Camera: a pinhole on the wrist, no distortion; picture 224 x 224 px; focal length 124.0 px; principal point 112.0 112.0 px. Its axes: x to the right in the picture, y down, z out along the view. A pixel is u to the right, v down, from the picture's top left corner.
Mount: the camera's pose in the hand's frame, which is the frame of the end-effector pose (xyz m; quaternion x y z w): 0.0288 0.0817 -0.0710 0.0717 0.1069 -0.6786 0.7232
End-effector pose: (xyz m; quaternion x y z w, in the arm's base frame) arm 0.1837 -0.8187 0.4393 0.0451 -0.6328 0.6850 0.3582
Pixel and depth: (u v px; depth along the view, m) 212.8 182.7 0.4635
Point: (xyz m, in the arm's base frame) 0.0340 -0.9370 0.9840
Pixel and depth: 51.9 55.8 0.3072
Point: 0.0763 -1.0965 0.3235
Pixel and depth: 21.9 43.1 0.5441
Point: -0.0119 -1.4254 0.1575
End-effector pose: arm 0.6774 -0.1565 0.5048 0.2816 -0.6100 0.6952 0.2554
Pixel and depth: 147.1 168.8 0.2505
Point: 0.6033 -0.2969 0.6618
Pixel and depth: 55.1 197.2 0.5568
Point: 0.2634 -0.6904 0.7033
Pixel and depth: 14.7 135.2 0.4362
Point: 0.4134 -0.6241 0.4104
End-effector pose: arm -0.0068 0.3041 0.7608 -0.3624 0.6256 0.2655 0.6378
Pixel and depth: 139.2 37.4 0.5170
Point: 0.3656 0.5544 1.0081
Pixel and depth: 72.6 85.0 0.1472
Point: -0.0252 0.4234 0.7429
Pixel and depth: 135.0 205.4 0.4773
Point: 0.3166 0.4783 0.3420
